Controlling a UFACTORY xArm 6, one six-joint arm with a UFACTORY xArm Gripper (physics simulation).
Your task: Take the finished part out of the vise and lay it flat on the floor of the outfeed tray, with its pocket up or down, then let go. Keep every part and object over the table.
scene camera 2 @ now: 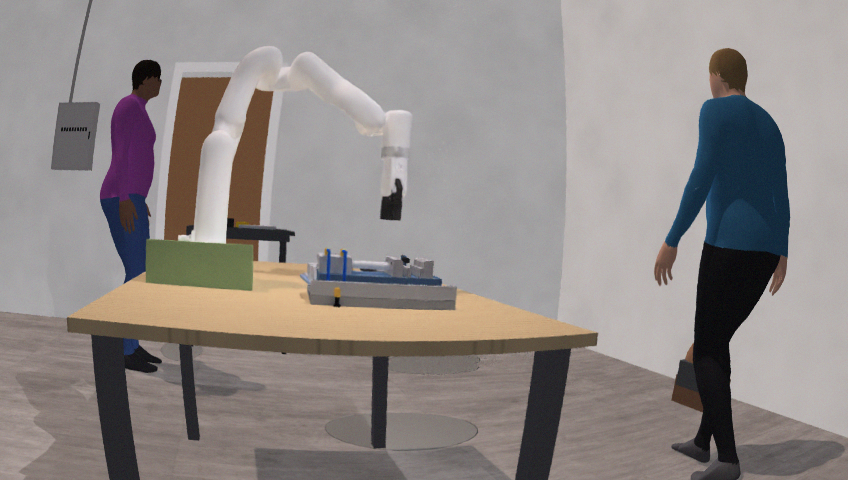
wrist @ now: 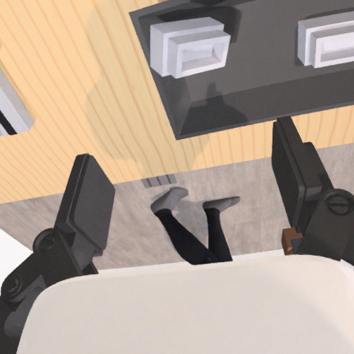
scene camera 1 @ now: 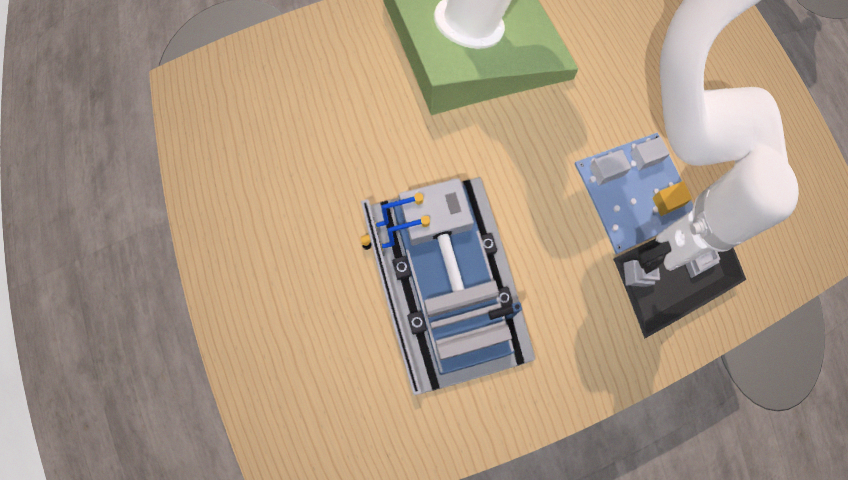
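Where they show: gripper, fingertip midpoint: [scene camera 2: 390, 219] [scene camera 1: 668, 251]; arm's base, link origin: [scene camera 2: 208, 250] [scene camera 1: 468, 22].
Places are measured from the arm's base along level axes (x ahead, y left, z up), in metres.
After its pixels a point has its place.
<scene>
One grey stepped part [scene camera 1: 637, 274] @(x 0.502, y 0.083, z -0.017 m) [wrist: 187, 47] sits at the left end of the black outfeed tray [scene camera 1: 684, 306] @(x 0.585, y 0.163, z -0.050 m) [wrist: 265, 90], close to its side wall. It looks flat on the tray floor, with its pocket facing up. A similar grey part [scene camera 1: 703, 264] @(x 0.535, y 0.230, z -0.046 m) [wrist: 332, 45] sits farther right in the tray, pocket up. My gripper [scene camera 1: 656, 256] @(x 0.497, y 0.094, z 0.098 m) [scene camera 2: 390, 209] @(x 0.497, y 0.094, z 0.098 m) [wrist: 183, 156] is open and empty, above the tray and clear of both parts. The vise [scene camera 1: 476, 261] @(x 0.390, y -0.148, z -0.019 m) [scene camera 2: 380, 277] @(x 0.395, y -0.242, z -0.021 m) has no grey part between its jaws. Scene camera 2 does not show the tray.
A blue pegged plate [scene camera 1: 642, 223] @(x 0.423, y 0.155, z -0.071 m) beside the tray carries two grey blocks [scene camera 1: 611, 167] @(x 0.322, y 0.127, z -0.035 m) [scene camera 1: 649, 152] @(x 0.319, y 0.213, z -0.036 m) and an orange block [scene camera 1: 673, 198] @(x 0.410, y 0.218, z -0.035 m). Blue nozzles [scene camera 1: 401, 203] @(x 0.288, y -0.223, z 0.030 m) stand at the vise's left. The green arm base [scene camera 1: 499, 74] @(x 0.120, y 0.004, z -0.002 m) [scene camera 2: 199, 264] @(x -0.017, y -0.111, z -0.026 m) is behind. The tray is near the table edge.
</scene>
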